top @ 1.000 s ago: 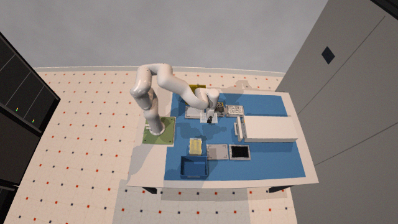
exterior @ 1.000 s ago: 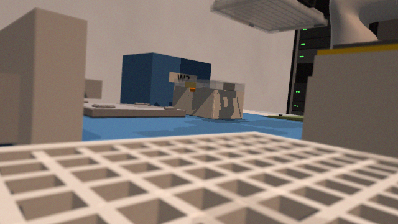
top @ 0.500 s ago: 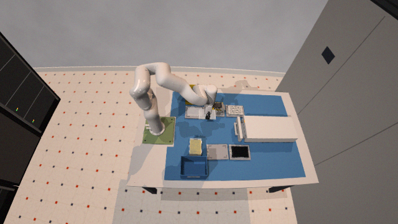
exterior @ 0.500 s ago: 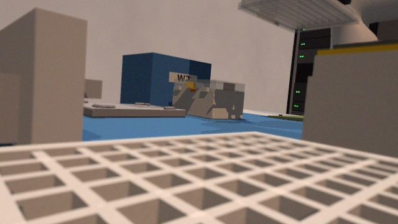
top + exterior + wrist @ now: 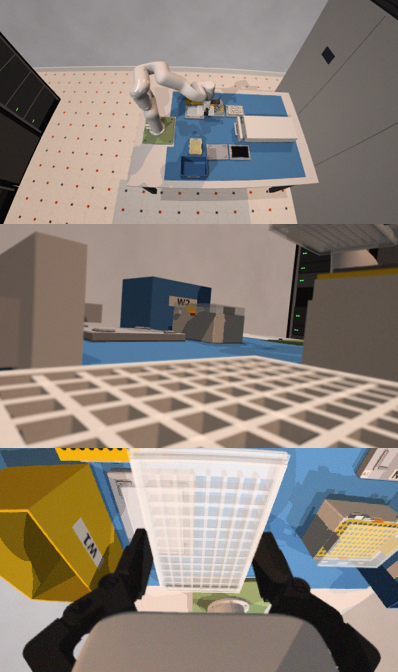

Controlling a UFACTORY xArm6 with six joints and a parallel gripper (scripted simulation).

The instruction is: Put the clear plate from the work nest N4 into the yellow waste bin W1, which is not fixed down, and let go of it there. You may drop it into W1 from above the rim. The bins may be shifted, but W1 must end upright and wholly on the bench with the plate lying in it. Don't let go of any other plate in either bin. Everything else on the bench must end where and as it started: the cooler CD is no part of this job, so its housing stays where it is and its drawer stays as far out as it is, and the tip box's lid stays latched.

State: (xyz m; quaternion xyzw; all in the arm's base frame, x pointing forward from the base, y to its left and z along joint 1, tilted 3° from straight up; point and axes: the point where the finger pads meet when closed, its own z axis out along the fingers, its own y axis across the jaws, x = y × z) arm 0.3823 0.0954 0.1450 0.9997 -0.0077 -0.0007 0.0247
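Right now my hand is 230 mm to the right of the yellow waste bin W1, 120 mm above it and 70 mm past it. Also, from my hand: white plate: 280 mm ahead, 140 mm below, 90 mm to the left; grey work nest N4: 280 mm to the right, 150 mm below, 90 mm ahead; clear plate: 10 mm below.
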